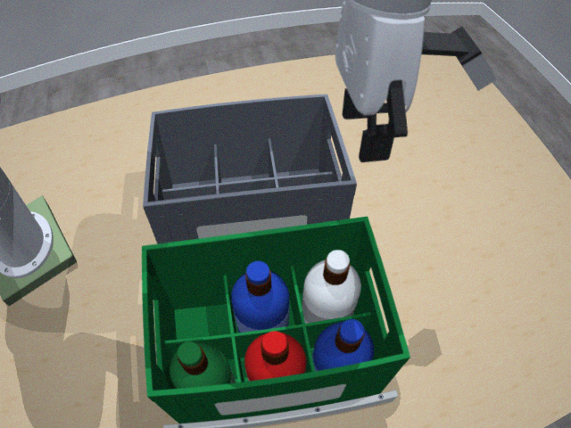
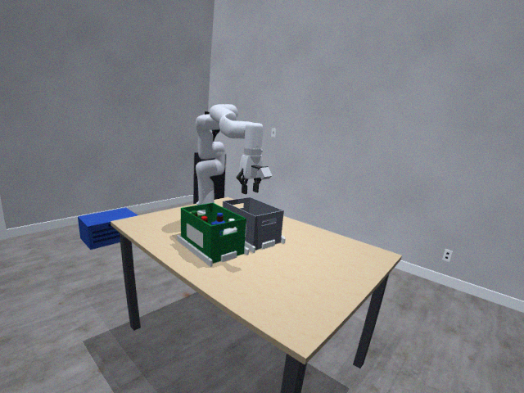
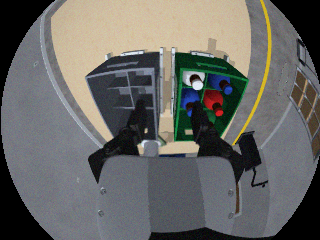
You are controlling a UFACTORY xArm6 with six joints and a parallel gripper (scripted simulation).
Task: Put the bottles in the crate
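My hand is 14 cm past the green crate, 10 cm to the left of it and 22 cm above it. Round my hand: red-label bottle (14 cm behind, 14 cm to the right, 22 cm below); white-label bottle (4 cm behind, 6 cm to the right, 22 cm below); grey crate (10 cm behind, 14 cm to the left, 22 cm below).
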